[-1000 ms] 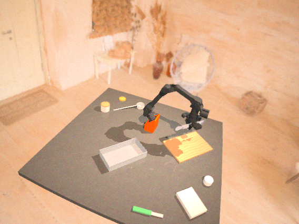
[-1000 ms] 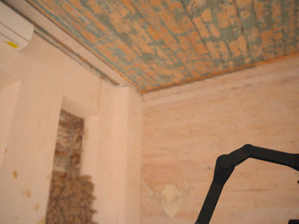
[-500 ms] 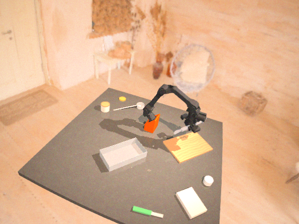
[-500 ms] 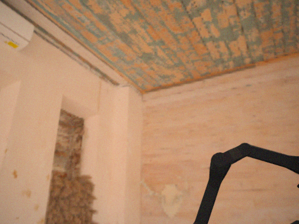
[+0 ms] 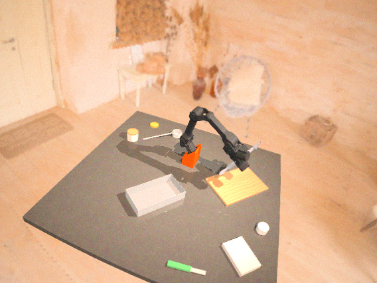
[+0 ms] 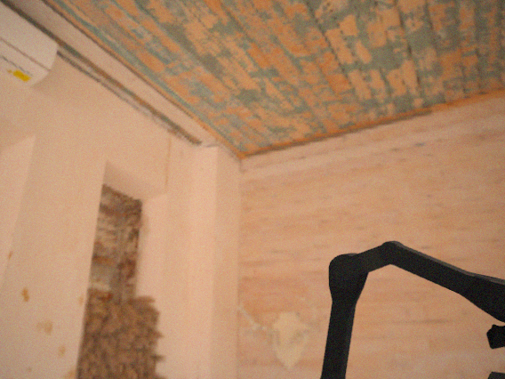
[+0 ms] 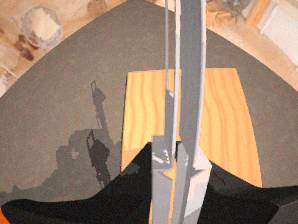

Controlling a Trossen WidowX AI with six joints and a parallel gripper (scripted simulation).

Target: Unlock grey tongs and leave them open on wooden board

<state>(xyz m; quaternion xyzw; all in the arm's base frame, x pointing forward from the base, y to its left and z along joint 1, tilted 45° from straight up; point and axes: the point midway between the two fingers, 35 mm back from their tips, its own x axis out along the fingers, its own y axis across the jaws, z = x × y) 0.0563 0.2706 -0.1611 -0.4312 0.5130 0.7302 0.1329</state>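
Now: the black lock piece 30 mm behind my gripper tip, 30 mm to the left of it and 80 mm above it. The rest, counted from my gripper tip: white slab 540 mm ahead, 150 mm to the left, 150 mm below; roasting tin 370 mm ahead, 400 mm to the right, 130 mm below; wooden board 30 mm ahead, 30 mm to the left, 150 mm below.
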